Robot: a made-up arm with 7 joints. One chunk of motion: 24 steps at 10 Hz.
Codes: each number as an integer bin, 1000 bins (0 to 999) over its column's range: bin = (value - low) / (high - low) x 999, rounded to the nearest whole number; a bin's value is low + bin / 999 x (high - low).
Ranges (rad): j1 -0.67..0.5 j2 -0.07..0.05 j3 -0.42..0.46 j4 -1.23..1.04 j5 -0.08..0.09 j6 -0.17..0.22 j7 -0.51..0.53
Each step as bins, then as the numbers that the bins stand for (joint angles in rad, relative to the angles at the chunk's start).
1 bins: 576 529 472 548 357 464 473
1 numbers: 0.0046 -0.0065 -0.0042 0.0152 -0.0192 0.0111 -0.0176
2 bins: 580 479 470 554 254 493 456
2 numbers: 0.0093 -0.0125 -0.0060 0.0288 -0.0368 0.0225 -0.0353
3 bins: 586 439 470 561 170 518 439
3 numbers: 0.0163 -0.0173 -0.0060 0.0447 -0.0511 0.0322 -0.0530
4 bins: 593 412 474 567 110 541 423
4 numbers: 0.0245 -0.0205 -0.0025 0.0584 -0.0613 0.0412 -0.0696
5 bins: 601 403 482 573 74 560 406
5 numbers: 0.0339 -0.0216 0.0046 0.0720 -0.0674 0.0486 -0.0873
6 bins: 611 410 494 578 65 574 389
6 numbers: 0.0456 -0.0208 0.0152 0.0834 -0.0689 0.0541 -0.1050
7 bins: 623 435 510 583 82 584 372
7 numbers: 0.0596 -0.0177 0.0292 0.0947 -0.0660 0.0580 -0.1227
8 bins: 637 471 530 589 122 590 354
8 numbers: 0.0760 -0.0134 0.0469 0.1084 -0.0592 0.0603 -0.1415
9 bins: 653 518 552 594 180 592 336
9 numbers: 0.0948 -0.0078 0.0662 0.1197 -0.0494 0.0611 -0.1602
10 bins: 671 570 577 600 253 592 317
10 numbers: 0.1159 -0.0015 0.0883 0.1334 -0.0369 0.0611 -0.1800
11 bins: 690 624 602 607 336 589 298
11 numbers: 0.1381 0.0050 0.1103 0.1493 -0.0228 0.0599 -0.1998
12 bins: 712 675 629 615 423 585 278
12 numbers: 0.1639 0.0111 0.1341 0.1674 -0.0080 0.0584 -0.2206
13 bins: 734 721 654 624 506 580 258
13 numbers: 0.1896 0.0166 0.1561 0.1879 0.0061 0.0564 -0.2414
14 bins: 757 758 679 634 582 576 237
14 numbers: 0.2166 0.0211 0.1781 0.2106 0.0190 0.0549 -0.2633
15 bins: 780 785 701 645 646 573 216
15 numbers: 0.2435 0.0243 0.1975 0.2356 0.0299 0.0537 -0.2851
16 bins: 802 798 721 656 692 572 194
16 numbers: 0.2693 0.0259 0.2151 0.2606 0.0378 0.0533 -0.3080
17 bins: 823 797 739 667 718 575 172
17 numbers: 0.2939 0.0257 0.2310 0.2856 0.0422 0.0545 -0.3309
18 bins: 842 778 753 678 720 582 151
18 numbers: 0.3161 0.0235 0.2433 0.3106 0.0425 0.0572 -0.3528
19 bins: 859 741 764 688 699 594 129
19 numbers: 0.3360 0.0190 0.2530 0.3333 0.0389 0.0619 -0.3757
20 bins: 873 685 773 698 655 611 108
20 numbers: 0.3524 0.0123 0.2609 0.3560 0.0315 0.0685 -0.3976
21 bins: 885 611 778 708 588 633 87
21 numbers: 0.3665 0.0034 0.2653 0.3788 0.0201 0.0771 -0.4194
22 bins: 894 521 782 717 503 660 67
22 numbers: 0.3770 -0.0074 0.2688 0.3992 0.0056 0.0877 -0.4403
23 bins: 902 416 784 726 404 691 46
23 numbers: 0.3864 -0.0200 0.2706 0.4197 -0.0113 0.0998 -0.4621
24 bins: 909 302 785 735 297 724 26
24 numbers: 0.3946 -0.0337 0.2715 0.4401 -0.0295 0.1126 -0.4829
